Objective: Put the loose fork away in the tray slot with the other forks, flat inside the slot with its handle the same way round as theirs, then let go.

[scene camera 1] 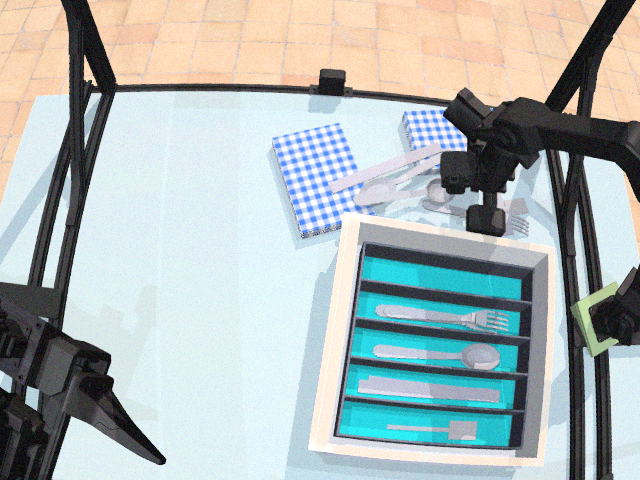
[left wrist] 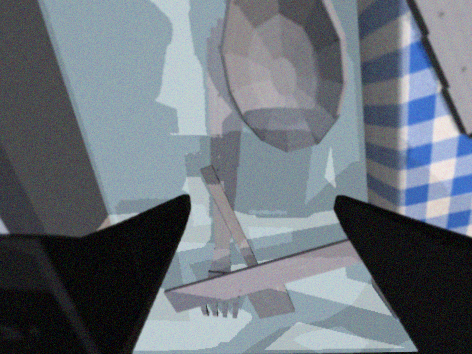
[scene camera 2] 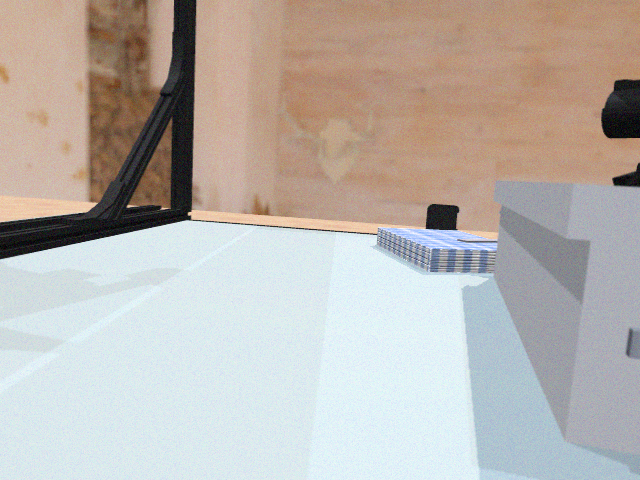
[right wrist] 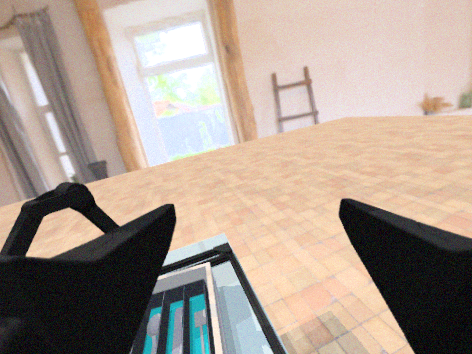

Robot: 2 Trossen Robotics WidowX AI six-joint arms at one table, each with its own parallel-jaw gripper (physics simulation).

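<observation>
The loose fork (scene camera 1: 519, 225) (left wrist: 224, 160) lies on the table behind the tray, tines to the right in scene camera 1. In the left wrist view a knife (left wrist: 260, 282) and a small spatula (left wrist: 230, 220) cross over it near the tines, and a spoon bowl (left wrist: 285, 75) overlaps its handle's side. The tray (scene camera 1: 549, 335) (right wrist: 212, 310) holds the stacked forks (scene camera 1: 439, 315) in its second slot from the top, handles left, tines right. My left gripper (scene camera 1: 485, 222) (left wrist: 261, 201) is open and empty above the loose fork. My right gripper (scene camera 1: 162, 459) (right wrist: 257, 209) is open, away at lower left.
Blue checked napkin stacks (scene camera 1: 315, 175) (scene camera 1: 429, 124) lie behind the tray. Loose spoons (scene camera 1: 376, 191) and a long knife (scene camera 1: 382, 167) lie between and across them. Other slots hold spoons (scene camera 1: 480, 356), knives (scene camera 1: 429, 388) and a spatula (scene camera 1: 461, 429). A green object (scene camera 1: 586, 320) stands at the right edge.
</observation>
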